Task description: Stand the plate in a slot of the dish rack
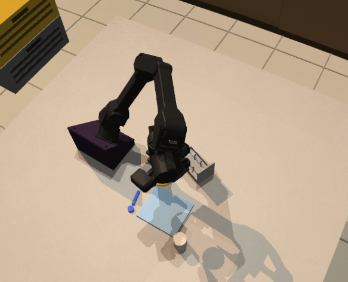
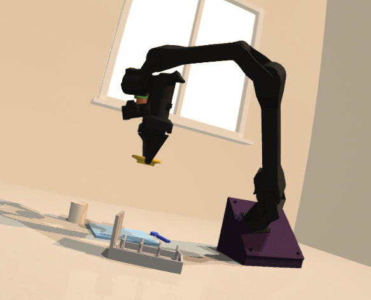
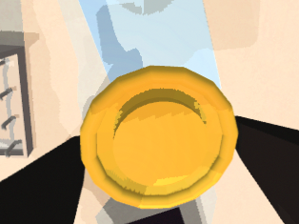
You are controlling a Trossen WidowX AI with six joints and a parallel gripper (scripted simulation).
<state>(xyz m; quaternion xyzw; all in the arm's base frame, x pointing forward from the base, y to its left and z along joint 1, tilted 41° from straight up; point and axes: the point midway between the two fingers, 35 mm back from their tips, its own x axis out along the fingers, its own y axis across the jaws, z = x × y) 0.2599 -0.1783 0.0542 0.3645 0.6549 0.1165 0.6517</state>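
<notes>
Now: the grey dish rack 17 cm to the left of my gripper tip, 16 cm below it and 3 cm ahead of it. The rest, counted from my gripper tip: blue spoon 18 cm below, 10 cm behind, 5 cm to the right; then light blue mat 18 cm below, 3 cm to the right, 1 cm ahead; then yellow plate 1 cm above.
</notes>
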